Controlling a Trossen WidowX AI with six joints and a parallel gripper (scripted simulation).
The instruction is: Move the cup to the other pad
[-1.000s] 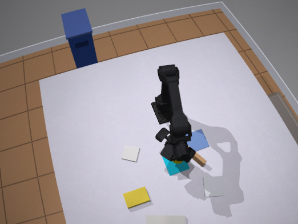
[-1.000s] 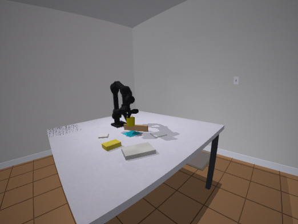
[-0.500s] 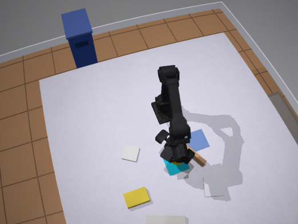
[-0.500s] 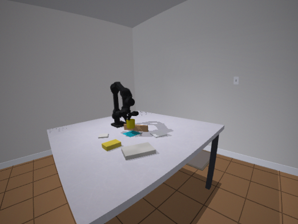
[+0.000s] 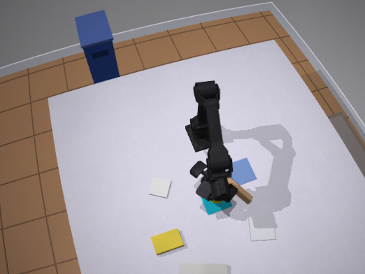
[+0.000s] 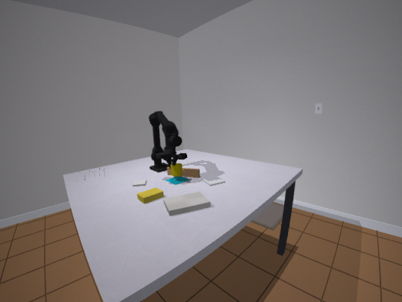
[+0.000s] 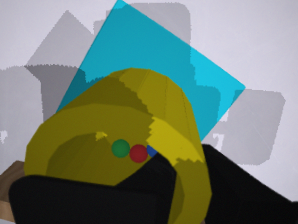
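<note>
My gripper tip is 20 mm short of the cyan pad, 20 mm to the right of it and 80 mm above it. Also, from my gripper tip: red marble: 10 mm ahead, 30 mm to the left, 20 mm below; then blue marble: 20 mm to the left, 20 mm below; then yellow cup: 20 mm ahead, 20 mm to the left.
</note>
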